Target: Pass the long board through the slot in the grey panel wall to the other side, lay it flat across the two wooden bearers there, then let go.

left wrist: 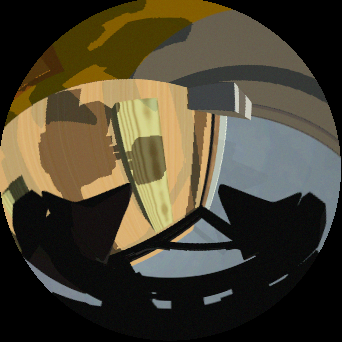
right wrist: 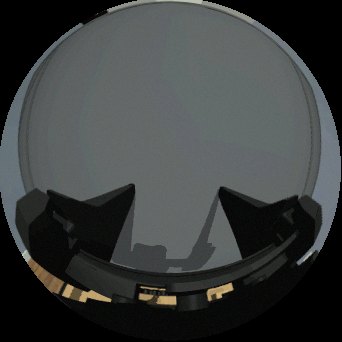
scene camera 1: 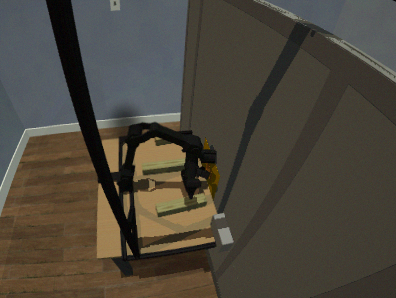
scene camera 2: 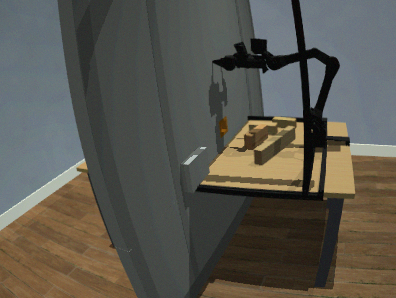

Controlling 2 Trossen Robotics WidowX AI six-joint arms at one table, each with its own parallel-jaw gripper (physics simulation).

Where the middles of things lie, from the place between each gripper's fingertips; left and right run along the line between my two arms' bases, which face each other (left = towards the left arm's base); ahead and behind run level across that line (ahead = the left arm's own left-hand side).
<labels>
My right hand is 34 cm past the grey block [scene camera 2: 195, 167], 34 cm above it and 4 cm to the right of it.
My left hand is 190 mm past the grey block, 150 mm to the left of it and 50 mm above it.
</labels>
